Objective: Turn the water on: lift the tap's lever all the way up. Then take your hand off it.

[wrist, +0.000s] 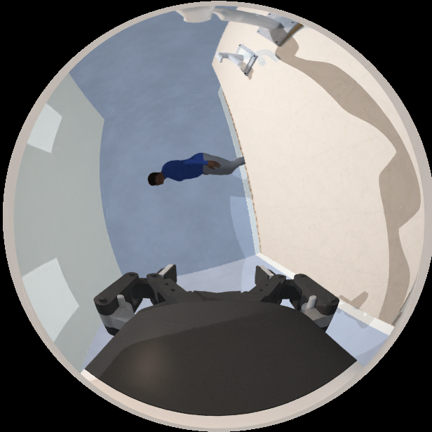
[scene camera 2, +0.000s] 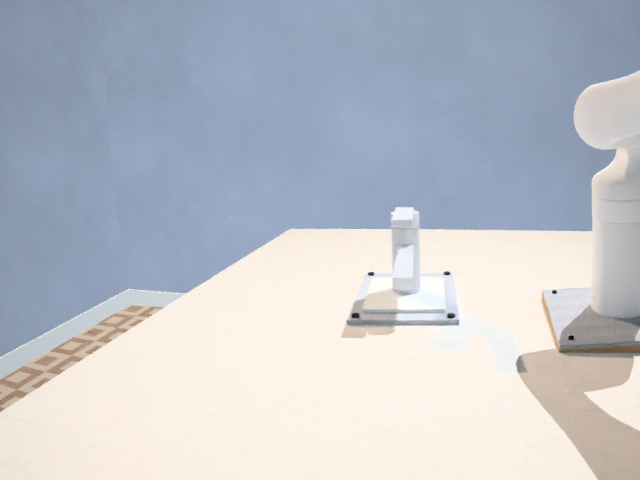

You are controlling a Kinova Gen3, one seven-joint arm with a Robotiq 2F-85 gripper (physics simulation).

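Places are measured from the arm's base along level axes (x ahead, y left, z up), in centimetres.
Where they show: arm's base at its link origin: [scene camera 2: 619, 305].
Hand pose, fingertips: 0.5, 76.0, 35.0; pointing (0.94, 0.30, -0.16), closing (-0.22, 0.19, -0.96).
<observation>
Each offset is from my fingertips to the top centre of the thing, as dx, dy, dz. "pt": to the spot under its first point. Level surfaces: height alone.
The white tap @(pt +33.6, -76.8, -26.9) [scene camera 2: 412, 242] [wrist: 234, 59] stands upright on a square grey base plate @(pt +27.6, -79.7, -36.3) [scene camera 2: 451, 294] with dark bolts. Its spout @(+33.6, -71.8, -27.2) [scene camera 2: 403, 268] points toward scene camera 2. Its short lever @(+34.0, -73.6, -21.5) [scene camera 2: 403, 217] [wrist: 221, 57] sits on top of the body; seen end-on in scene camera 2, its exact tilt is hard to tell. My gripper [wrist: 215, 274] is open, with a wide gap between the fingertips and nothing between them. It is well away from the tap, which shows small near the top of the wrist view. The gripper does not show in scene camera 2.
The arm's base plate [scene camera 2: 576, 330] and white lower column [scene camera 2: 615, 248] stand right of the tap on the pale table @(dz -37.1) [scene camera 2: 232, 372]. The table's left edge runs above a patterned floor [scene camera 2: 67, 356]. A person in a blue shirt [wrist: 182, 170] stands beyond the table.
</observation>
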